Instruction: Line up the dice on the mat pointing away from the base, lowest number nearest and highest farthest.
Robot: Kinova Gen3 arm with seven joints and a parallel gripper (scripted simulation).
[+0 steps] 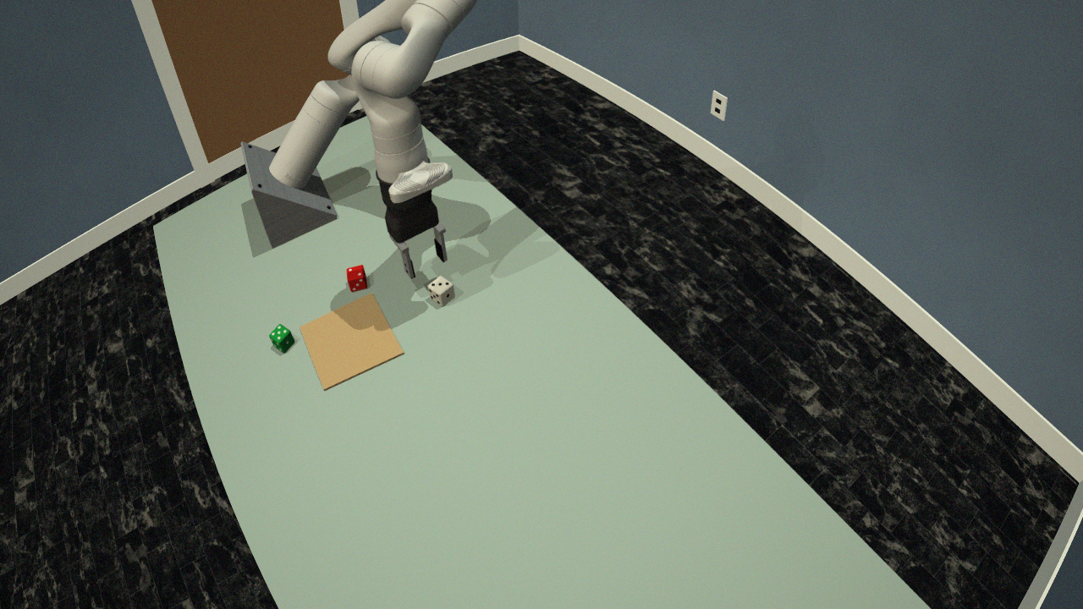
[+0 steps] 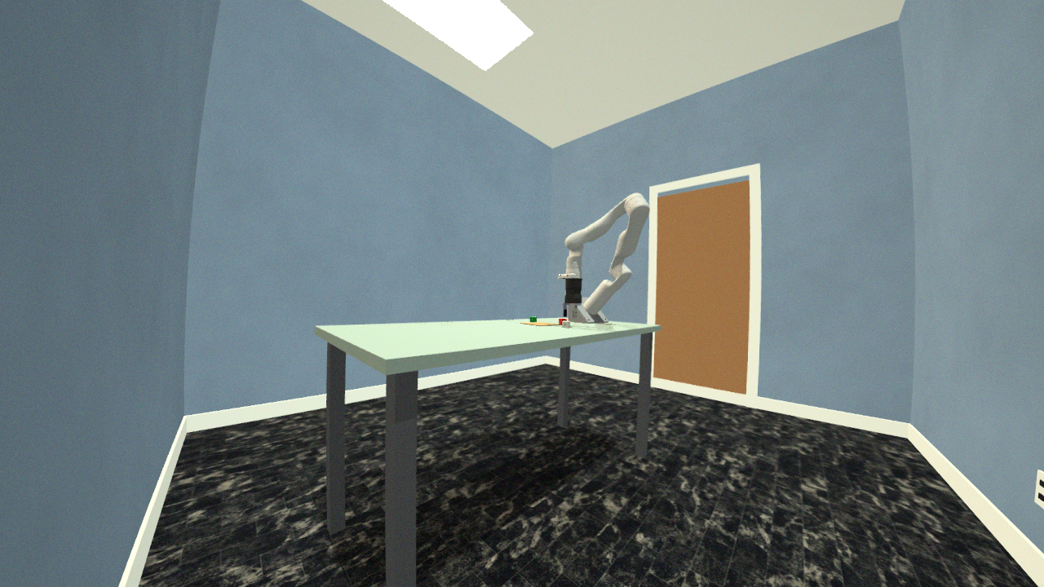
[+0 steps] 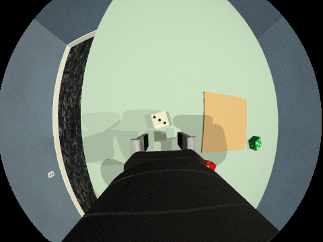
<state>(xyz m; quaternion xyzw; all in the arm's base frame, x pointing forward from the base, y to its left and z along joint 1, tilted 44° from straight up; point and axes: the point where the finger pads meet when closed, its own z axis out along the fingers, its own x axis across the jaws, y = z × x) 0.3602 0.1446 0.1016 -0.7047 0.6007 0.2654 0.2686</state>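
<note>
The white die is 5 cm below my hand, 3 cm ahead of it and 1 cm to the left of it. Round my hand: green die: 27 cm to the right, 5 cm below, 1 cm behind; then tan mat: 16 cm to the right, 6 cm below, 4 cm ahead; then red die: 11 cm to the right, 7 cm behind, 5 cm below.
</note>
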